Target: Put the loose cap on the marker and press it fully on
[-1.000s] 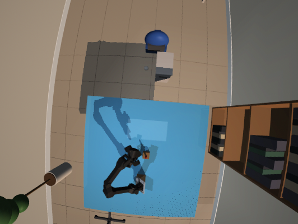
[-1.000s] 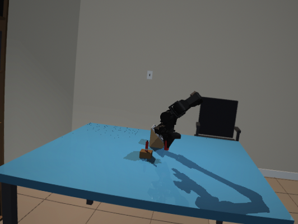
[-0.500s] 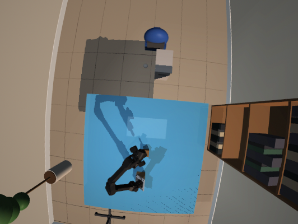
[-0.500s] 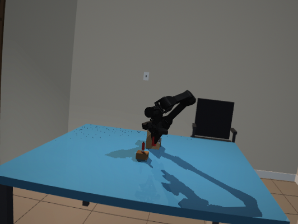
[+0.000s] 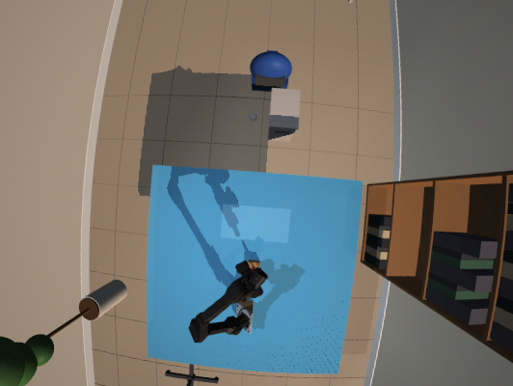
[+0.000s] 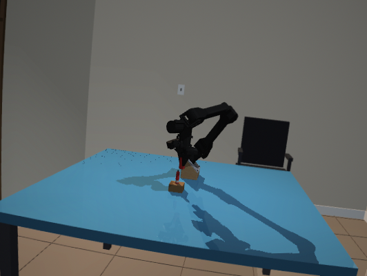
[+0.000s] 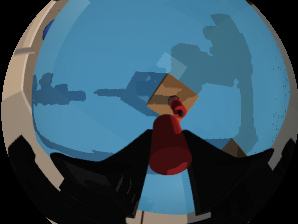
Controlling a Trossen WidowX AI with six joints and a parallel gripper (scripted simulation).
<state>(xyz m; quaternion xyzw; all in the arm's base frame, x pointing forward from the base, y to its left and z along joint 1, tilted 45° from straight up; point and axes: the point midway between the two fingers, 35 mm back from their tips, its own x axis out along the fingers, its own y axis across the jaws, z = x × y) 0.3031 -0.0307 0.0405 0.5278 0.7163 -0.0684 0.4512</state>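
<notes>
My gripper tip is now 10 mm past the wooden holder block, 20 mm to the left of it and 110 mm above it. Round my gripper tip: red cap: 10 mm above.
</notes>
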